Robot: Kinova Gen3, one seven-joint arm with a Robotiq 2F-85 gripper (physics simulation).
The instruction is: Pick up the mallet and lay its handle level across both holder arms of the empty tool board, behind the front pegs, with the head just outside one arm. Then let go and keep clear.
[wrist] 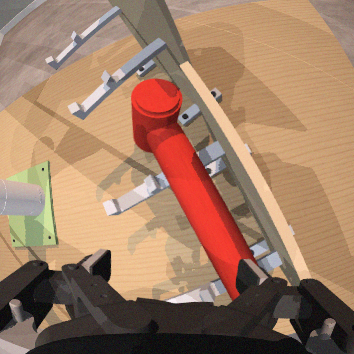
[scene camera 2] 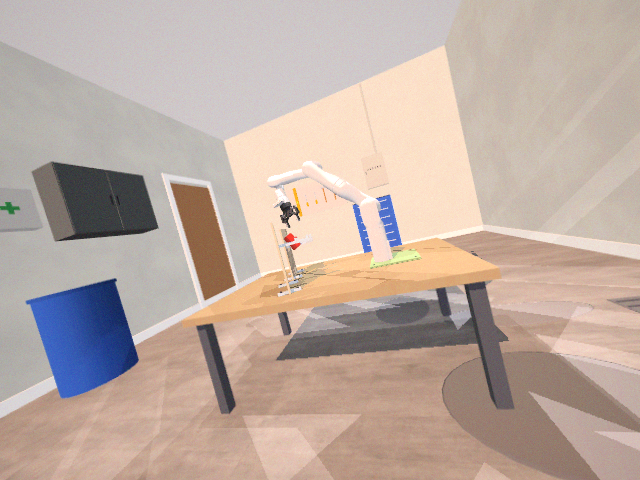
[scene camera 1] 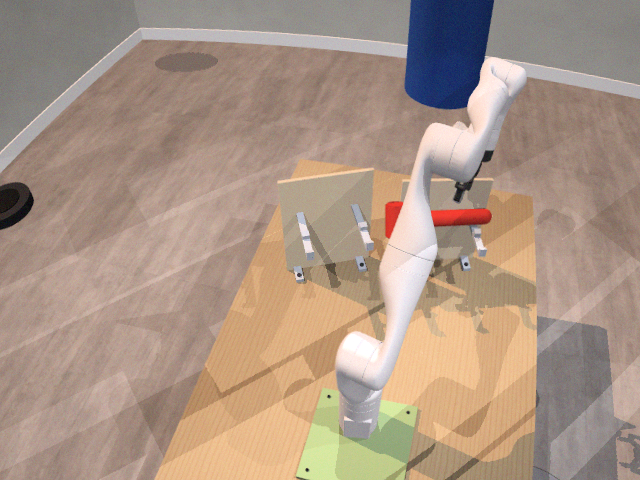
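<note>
The red mallet (scene camera 1: 462, 217) (scene camera 2: 292, 241) (wrist: 200, 205) lies with its handle across the holder arms of the right-hand board (scene camera 1: 483, 188) (wrist: 248, 160), behind a raised peg. Its head is outside that board's left arm, towards the empty board. The empty tool board (scene camera 1: 325, 206) (scene camera 2: 282, 263) stands to the left, its two arms (scene camera 1: 305, 235) (scene camera 1: 363, 227) (wrist: 85, 37) (wrist: 120, 77) bare. My gripper (scene camera 1: 464, 190) (scene camera 2: 293, 221) (wrist: 173, 269) is open and empty, above the handle; in the wrist view the right finger overlaps the handle's near end. The arm hides part of the mallet in scene camera 1.
Both boards stand upright on the wooden table (scene camera 1: 465, 361) (scene camera 2: 341, 289), a narrow gap between them. The arm's base is on a green plate (scene camera 1: 320, 449) (scene camera 2: 413, 255) (wrist: 45, 220). A blue drum (scene camera 1: 447, 51) (scene camera 2: 85, 335) stands on the floor beyond the table.
</note>
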